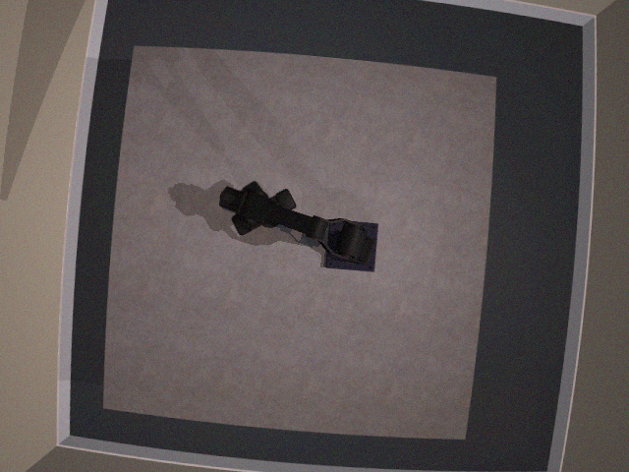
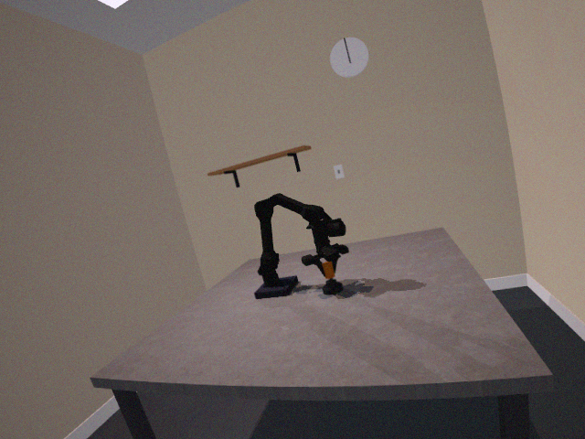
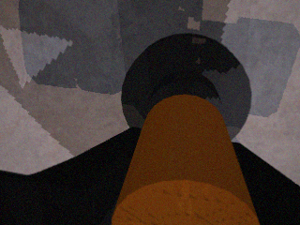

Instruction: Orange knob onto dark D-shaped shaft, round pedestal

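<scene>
My gripper tip is 20 mm below the orange knob. The rest, counted from my gripper tip: round dark pedestal: 40 mm below.
</scene>
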